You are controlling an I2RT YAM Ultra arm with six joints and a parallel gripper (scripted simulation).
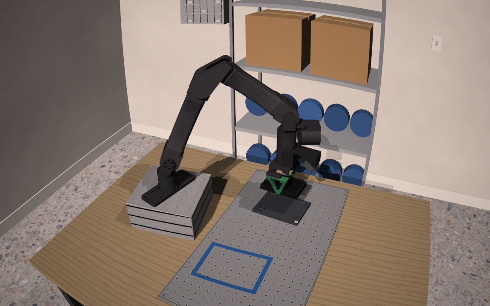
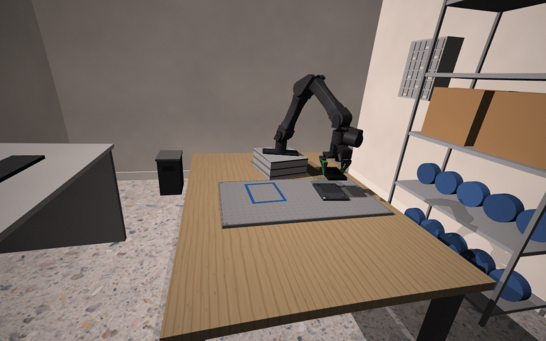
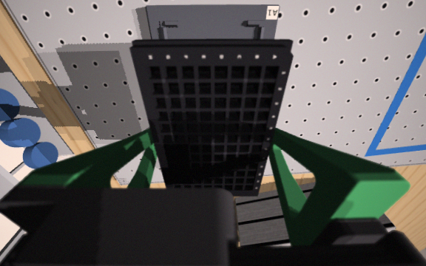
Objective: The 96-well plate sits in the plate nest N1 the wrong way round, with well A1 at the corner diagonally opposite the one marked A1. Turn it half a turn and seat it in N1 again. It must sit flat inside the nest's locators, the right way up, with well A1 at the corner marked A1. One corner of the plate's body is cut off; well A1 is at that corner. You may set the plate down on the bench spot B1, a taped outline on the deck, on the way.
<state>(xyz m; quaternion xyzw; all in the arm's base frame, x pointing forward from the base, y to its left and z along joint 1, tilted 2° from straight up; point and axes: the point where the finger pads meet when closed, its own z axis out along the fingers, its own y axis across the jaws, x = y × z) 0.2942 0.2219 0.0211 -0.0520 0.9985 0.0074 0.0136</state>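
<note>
Right now my hand is 10 cm above the dark plate nest N1. The rest, counted from my hand: white A1 label: 9 cm below, 8 cm ahead, 5 cm to the right; black 96-well plate: right at my hand.
</note>
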